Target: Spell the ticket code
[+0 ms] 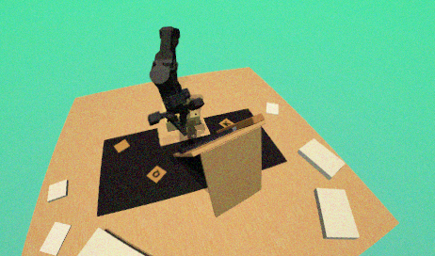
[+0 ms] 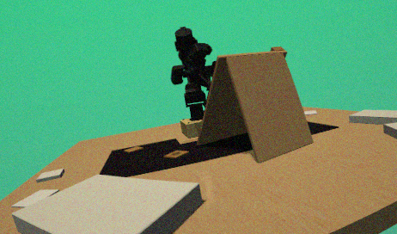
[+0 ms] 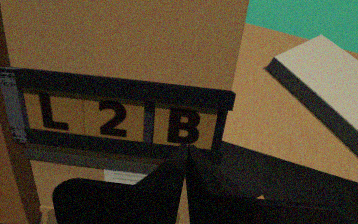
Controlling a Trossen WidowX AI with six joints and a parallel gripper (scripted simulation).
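The white ticket is 100 mm below my gripper tip, 30 mm to the left of it and 30 mm behind it. The rest, counted from my gripper tip: black mat 190 mm below, 120 mm behind, 10 mm to the left.
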